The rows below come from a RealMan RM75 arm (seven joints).
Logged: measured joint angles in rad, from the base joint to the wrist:
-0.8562 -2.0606 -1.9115 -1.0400 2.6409 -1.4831 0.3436
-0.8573 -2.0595 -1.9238 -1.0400 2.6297 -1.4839 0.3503
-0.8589 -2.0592 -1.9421 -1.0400 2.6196 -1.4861 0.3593
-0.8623 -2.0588 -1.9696 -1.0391 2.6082 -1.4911 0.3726
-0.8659 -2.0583 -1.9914 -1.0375 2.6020 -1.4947 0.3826
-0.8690 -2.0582 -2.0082 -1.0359 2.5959 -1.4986 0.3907
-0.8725 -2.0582 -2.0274 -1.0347 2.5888 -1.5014 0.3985
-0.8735 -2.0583 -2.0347 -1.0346 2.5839 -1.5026 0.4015
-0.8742 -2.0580 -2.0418 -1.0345 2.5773 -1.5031 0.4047
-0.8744 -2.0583 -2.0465 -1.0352 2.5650 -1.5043 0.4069
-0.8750 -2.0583 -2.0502 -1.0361 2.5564 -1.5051 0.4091
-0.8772 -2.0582 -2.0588 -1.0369 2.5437 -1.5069 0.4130
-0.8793 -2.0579 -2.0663 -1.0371 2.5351 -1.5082 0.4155
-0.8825 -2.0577 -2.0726 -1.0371 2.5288 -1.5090 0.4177
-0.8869 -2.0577 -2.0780 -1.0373 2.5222 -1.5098 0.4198
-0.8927 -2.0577 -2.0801 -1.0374 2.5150 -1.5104 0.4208
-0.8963 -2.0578 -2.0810 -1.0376 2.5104 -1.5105 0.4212
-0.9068 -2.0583 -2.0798 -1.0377 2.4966 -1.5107 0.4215
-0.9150 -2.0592 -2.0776 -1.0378 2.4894 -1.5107 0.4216
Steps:
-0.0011 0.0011 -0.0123 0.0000 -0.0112 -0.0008 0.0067
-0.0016 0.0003 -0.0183 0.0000 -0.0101 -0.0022 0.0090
-0.0034 0.0004 -0.0275 0.0009 -0.0114 -0.0050 0.0133
-0.0036 0.0005 -0.0218 0.0016 -0.0062 -0.0036 0.0100
-0.0031 0.0001 -0.0168 0.0016 -0.0061 -0.0039 0.0081
-0.0035 0.0000 -0.0192 0.0012 -0.0071 -0.0028 0.0078
-0.0010 -0.0001 -0.0073 0.0001 -0.0049 -0.0012 0.0030
-0.0007 0.0003 -0.0071 0.0001 -0.0066 -0.0005 0.0032
-0.0002 -0.0003 -0.0047 -0.0007 -0.0123 -0.0012 0.0022
-0.0006 0.0000 -0.0037 -0.0009 -0.0086 -0.0008 0.0022
-0.0022 0.0001 -0.0086 -0.0008 -0.0127 -0.0018 0.0039
-0.0021 0.0003 -0.0075 -0.0002 -0.0086 -0.0013 0.0025
-0.0032 0.0002 -0.0063 0.0000 -0.0063 -0.0008 0.0022
-0.0044 0.0000 -0.0054 -0.0002 -0.0066 -0.0008 0.0021
-0.0058 0.0000 -0.0021 -0.0001 -0.0072 -0.0006 0.0010
-0.0036 -0.0001 -0.0009 -0.0002 -0.0046 -0.0001 0.0004
-0.0105 -0.0005 0.0012 -0.0001 -0.0138 -0.0002 0.0003
-0.0082 -0.0009 0.0022 -0.0001 -0.0072 0.0000 0.0001

